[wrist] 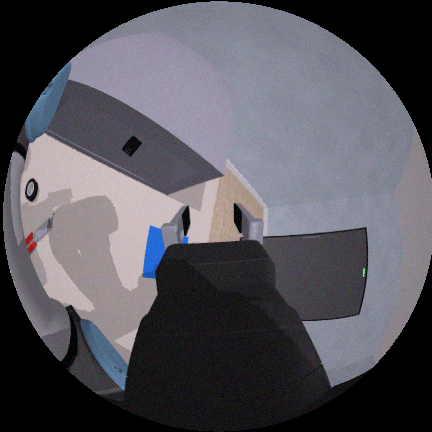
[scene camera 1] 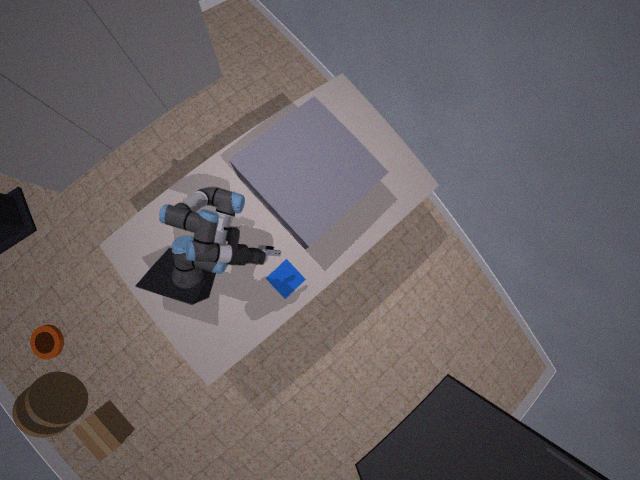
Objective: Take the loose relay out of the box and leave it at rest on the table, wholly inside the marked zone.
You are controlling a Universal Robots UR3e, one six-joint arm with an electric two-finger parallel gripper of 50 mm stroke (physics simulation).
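Frame: origin at the arm's base, x ahead, y left, z up, level; centimetres.
Seen in the pictures: gripper, fingertip midpoint: (wrist: 211, 213) (scene camera 1: 276, 251); arm's base at its link origin: (scene camera 1: 187, 276).
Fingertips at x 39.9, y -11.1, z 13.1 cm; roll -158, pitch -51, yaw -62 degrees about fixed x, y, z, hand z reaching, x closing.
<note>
Pixels of each thing's top centre, then the offset from my fingertips to it. "spot": a spot on its surface instead. Level surfaces: height alone.
- relay at its top centre: (wrist: 135, 140) dy +12.8, dx +14.6, dz -18.6 cm
- large grey box at its top centre: (wrist: 175, 61) (scene camera 1: 311, 164) dy +25.4, dx +31.7, dz -4.6 cm
- marked zone at its top centre: (wrist: 166, 255) (scene camera 1: 285, 279) dy -12.4, dx -3.4, dz -24.8 cm
- table at its surface level: dz -24.9 cm
- grey end at a spot on its surface: (wrist: 43, 230) spot: dy +22.5, dx -14.4, dz -24.1 cm
The relay (wrist: 132, 146) is a small black block inside the large grey box (scene camera 1: 310, 170) (wrist: 150, 75), seen through the box's open side in the wrist view. It does not show in the scene view, where the box's top covers the inside. The marked zone (scene camera 1: 285, 273) (wrist: 153, 252) is a flat blue square on the table (scene camera 1: 206, 356) (wrist: 125, 200), outside the box. My gripper (scene camera 1: 277, 252) (wrist: 211, 213) is open and empty. It hangs above the table beside the zone, outside the box, and its shadow falls on the blue. One finger hides part of the zone in the wrist view.
A round black thing with a grey centre (wrist: 31, 189) and a tool with red handles and a grey end (wrist: 43, 230) lie on the table at the left of the wrist view. The box's lower front edge and side walls border its opening. The arm's black base (scene camera 1: 155, 279) stands on the table.
</note>
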